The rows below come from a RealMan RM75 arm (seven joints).
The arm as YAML. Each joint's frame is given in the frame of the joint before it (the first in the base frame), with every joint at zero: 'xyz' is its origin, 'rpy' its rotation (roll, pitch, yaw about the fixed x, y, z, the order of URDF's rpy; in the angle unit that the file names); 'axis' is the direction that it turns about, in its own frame. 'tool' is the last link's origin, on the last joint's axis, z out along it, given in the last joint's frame.
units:
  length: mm
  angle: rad
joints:
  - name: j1
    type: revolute
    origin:
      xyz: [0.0, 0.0, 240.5]
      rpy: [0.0, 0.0, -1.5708]
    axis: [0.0, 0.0, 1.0]
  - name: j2
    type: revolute
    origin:
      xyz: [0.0, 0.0, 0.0]
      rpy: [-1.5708, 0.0, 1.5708]
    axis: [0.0, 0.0, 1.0]
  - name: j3
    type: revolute
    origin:
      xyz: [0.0, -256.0, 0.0]
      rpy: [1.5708, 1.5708, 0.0]
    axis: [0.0, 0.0, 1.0]
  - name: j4
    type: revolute
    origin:
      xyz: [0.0, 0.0, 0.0]
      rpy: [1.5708, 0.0, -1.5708]
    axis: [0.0, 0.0, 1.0]
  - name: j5
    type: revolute
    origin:
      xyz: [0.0, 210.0, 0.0]
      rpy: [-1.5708, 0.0, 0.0]
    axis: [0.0, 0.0, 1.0]
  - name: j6
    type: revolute
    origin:
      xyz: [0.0, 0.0, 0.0]
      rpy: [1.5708, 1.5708, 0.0]
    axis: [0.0, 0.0, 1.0]
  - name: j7
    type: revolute
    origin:
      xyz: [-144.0, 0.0, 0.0]
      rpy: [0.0, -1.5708, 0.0]
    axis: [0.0, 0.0, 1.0]
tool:
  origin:
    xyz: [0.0, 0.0, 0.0]
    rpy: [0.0, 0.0, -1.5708]
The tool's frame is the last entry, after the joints.
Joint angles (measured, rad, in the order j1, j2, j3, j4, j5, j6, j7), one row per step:
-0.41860 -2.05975 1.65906 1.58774 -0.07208 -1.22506 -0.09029
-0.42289 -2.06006 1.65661 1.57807 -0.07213 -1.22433 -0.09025
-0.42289 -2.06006 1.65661 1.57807 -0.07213 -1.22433 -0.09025
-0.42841 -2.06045 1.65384 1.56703 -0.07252 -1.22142 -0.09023
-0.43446 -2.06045 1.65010 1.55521 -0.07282 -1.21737 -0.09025
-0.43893 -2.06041 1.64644 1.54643 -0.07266 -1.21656 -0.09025
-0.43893 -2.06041 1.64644 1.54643 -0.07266 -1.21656 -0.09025
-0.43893 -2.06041 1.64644 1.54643 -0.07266 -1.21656 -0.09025
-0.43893 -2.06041 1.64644 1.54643 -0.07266 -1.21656 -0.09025
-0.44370 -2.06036 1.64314 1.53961 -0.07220 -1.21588 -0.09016
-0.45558 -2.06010 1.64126 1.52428 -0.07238 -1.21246 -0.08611
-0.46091 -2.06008 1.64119 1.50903 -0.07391 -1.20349 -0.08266
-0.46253 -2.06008 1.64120 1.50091 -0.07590 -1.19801 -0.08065
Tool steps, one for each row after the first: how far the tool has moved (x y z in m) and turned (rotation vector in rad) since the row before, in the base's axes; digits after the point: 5 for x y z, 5 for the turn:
-0.00111 0.00084 -0.00062 -0.00166 0.00121 0.00473
0.00000 0.00000 0.00000 0.00000 0.00000 0.00000
-0.00080 0.00126 -0.00073 -0.00114 0.00042 0.00306
-0.00087 0.00156 -0.00044 0.00006 0.00033 0.00272
-0.00099 0.00101 -0.00011 -0.00006 0.00093 0.00428
0.00000 0.00000 0.00000 0.00000 0.00000 0.00000
0.00000 0.00000 0.00000 0.00000 0.00000 0.00000
0.00000 0.00000 0.00000 0.00000 0.00000 0.00000
-0.00034 0.00109 0.00006 0.00043 0.00089 0.00213
0.00045 0.00239 -0.00115 -0.00529 0.00498 -0.00250
-0.00115 0.00146 -0.00169 -0.00452 0.00223 -0.00112
-0.00093 0.00055 -0.00103 -0.00271 0.00004 0.00003

